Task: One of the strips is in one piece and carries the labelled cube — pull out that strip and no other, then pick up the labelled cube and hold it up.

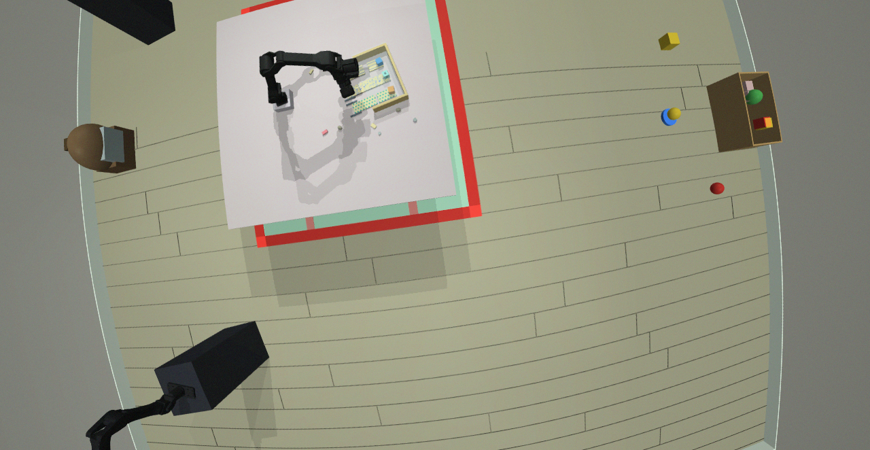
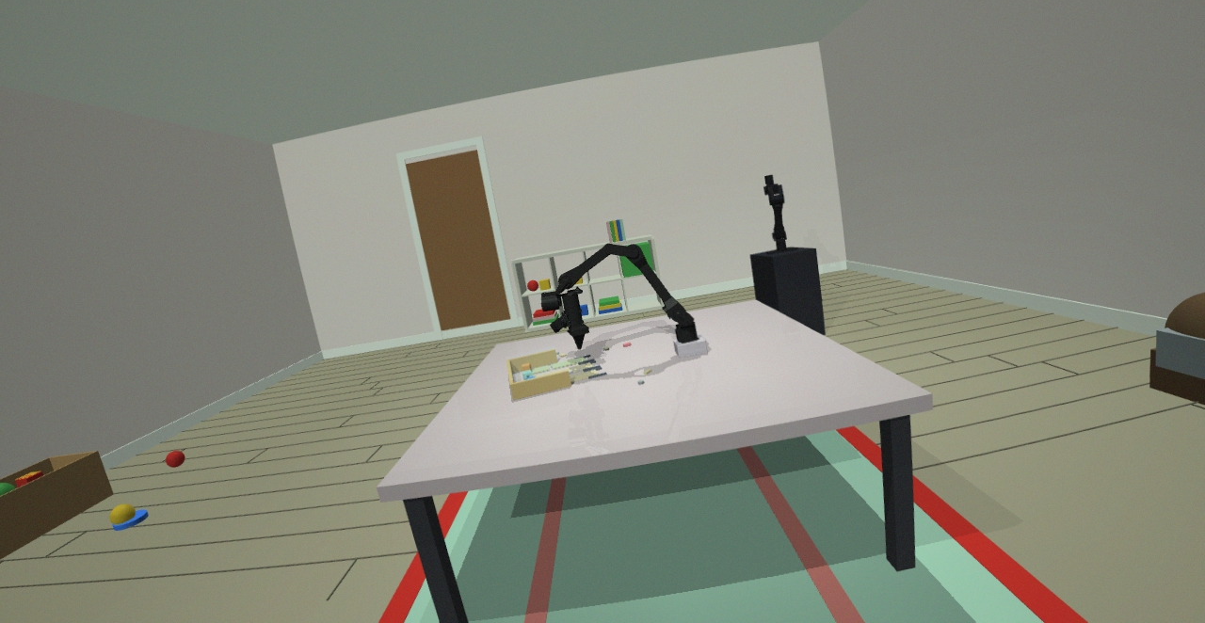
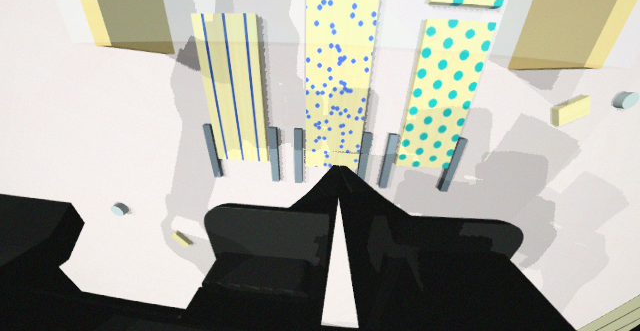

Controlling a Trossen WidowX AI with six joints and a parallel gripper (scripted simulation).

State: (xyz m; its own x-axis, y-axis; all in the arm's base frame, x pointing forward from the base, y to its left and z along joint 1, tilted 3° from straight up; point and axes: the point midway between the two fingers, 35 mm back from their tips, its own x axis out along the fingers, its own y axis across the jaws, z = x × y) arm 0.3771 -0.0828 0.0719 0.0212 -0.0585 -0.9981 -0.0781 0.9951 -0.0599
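The teal cube lies 200 mm ahead of my gripper tip, 20 mm to the left of it and 50 mm below it. Also, from my gripper tip: pink piece 200 mm behind, 160 mm to the right, 70 mm below.
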